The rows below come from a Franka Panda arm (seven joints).
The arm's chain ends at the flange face. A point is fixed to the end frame.
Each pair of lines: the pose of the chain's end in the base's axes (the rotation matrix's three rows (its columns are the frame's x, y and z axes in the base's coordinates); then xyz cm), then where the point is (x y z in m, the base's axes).
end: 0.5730 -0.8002 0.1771; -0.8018 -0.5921 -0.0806; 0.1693 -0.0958 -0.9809; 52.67 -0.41 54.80
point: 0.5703 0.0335 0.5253
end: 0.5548 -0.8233 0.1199; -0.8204 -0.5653 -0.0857; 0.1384 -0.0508 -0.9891; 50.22 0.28 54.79
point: 0.5457 0.0390 0.5227
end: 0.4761 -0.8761 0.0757; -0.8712 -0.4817 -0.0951; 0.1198 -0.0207 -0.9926; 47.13 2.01 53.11
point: 0.5172 0.0519 0.5044
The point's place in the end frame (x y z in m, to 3 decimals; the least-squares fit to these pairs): -0.009 -0.055 0.027
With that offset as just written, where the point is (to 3 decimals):
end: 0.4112 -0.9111 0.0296; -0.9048 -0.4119 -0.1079; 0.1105 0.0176 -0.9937; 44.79 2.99 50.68
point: 0.495 0.058 0.478
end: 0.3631 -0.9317 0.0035; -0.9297 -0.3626 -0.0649; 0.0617 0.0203 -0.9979; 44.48 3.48 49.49
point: 0.493 0.061 0.466
